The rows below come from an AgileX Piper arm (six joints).
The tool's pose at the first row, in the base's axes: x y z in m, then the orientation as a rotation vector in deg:
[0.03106 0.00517 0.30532 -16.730 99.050 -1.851]
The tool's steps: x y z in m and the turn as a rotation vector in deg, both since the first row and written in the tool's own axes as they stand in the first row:
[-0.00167 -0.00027 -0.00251 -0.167 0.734 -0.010]
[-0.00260 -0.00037 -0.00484 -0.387 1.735 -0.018]
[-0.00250 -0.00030 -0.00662 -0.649 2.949 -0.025]
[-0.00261 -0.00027 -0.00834 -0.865 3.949 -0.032]
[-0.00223 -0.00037 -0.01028 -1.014 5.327 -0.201]
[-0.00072 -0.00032 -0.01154 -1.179 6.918 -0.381]
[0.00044 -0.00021 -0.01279 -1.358 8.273 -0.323]
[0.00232 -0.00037 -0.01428 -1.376 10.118 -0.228]
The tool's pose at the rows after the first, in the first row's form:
[0.02891 0.00491 0.30744 -16.883 99.787 -1.825]
[0.02680 0.00468 0.30878 -17.080 100.793 -1.791]
[0.02504 0.00447 0.30899 -17.314 102.012 -1.753]
[0.02338 0.00428 0.30940 -17.508 103.017 -1.721]
[0.02145 0.00382 0.30941 -17.804 104.369 -1.926]
[0.01999 0.00337 0.30817 -18.128 105.932 -2.158]
[0.01859 0.00305 0.30725 -18.247 107.296 -2.166]
[0.01688 0.00229 0.30574 -18.221 109.143 -2.365]

